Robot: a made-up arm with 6 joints.
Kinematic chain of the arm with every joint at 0, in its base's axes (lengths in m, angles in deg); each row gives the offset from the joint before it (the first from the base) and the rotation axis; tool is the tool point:
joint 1: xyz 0 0 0.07 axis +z
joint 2: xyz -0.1 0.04 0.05 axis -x
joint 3: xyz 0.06 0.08 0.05 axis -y
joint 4: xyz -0.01 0.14 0 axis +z
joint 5: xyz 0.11 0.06 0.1 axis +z
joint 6: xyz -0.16 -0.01 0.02 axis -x
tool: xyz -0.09 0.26 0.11
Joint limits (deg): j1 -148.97..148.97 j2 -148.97..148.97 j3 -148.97..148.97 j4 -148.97..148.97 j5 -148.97..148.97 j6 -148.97..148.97
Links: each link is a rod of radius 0.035 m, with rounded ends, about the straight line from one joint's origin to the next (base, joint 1, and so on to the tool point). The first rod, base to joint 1, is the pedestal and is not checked.
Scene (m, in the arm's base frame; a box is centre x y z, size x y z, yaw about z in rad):
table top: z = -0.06
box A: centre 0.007 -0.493 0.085 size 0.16 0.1 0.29 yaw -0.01
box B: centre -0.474 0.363 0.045 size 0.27 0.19 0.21 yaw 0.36
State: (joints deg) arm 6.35 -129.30 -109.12 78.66 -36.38 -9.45
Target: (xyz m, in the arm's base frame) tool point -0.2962 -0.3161 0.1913
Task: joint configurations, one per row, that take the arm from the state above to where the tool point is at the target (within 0.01 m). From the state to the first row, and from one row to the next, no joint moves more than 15 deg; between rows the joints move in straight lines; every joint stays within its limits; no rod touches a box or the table.
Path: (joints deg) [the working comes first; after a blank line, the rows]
Joints at the target: -36.63 -100.76 -75.46 86.92 -11.25 28.76
Straight joint move there: touches box A.

1: -3.59 -117.83 -99.07 84.22 -49.08 -7.45
2: -13.53 -106.36 -89.03 89.79 -61.78 -5.45
3: -23.47 -94.88 -78.98 95.35 -74.48 -3.45
4: -26.10 -96.06 -78.28 93.66 -61.84 2.99
5: -28.73 -97.24 -77.57 91.98 -49.19 9.44
6: -31.37 -98.41 -76.87 90.29 -36.55 15.88
7: -34.00 -99.59 -76.16 88.61 -23.90 22.32
8: -36.63 -100.76 -75.46 86.92 -11.25 28.76

